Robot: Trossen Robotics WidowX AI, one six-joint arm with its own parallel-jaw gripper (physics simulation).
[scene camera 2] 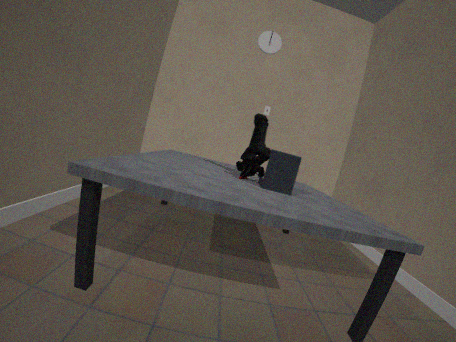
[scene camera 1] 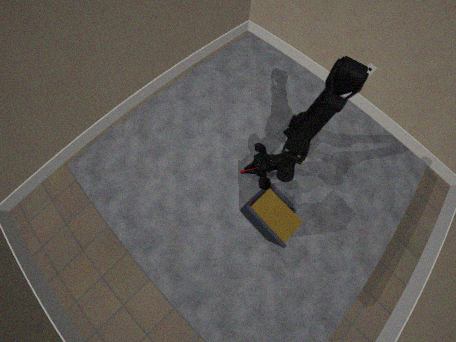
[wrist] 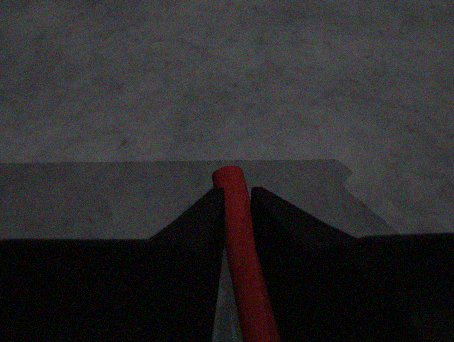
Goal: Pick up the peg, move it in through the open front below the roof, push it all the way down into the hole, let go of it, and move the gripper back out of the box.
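The red peg (scene camera 1: 243,172) (scene camera 2: 242,177) (wrist: 246,260) lies lengthwise between the fingers. One end sticks out a little past the fingertips in the wrist view. My gripper (scene camera 1: 249,170) (scene camera 2: 244,174) (wrist: 237,198) is shut on the peg, low over the table, beside the box. The box has dark blue-grey walls (scene camera 1: 260,227) (scene camera 2: 281,172) and a yellow roof (scene camera 1: 276,215). In scene camera 1 it stands just below and right of the gripper. The hole is hidden under the roof, and the box does not show in the wrist view.
The grey table (scene camera 1: 165,165) (scene camera 2: 165,176) carries the arm and the box. The arm (scene camera 1: 312,122) (scene camera 2: 258,135) reaches in from the upper right in scene camera 1. One side part of the gripper is close to the box's near upper corner there. Shadows lie on the table.
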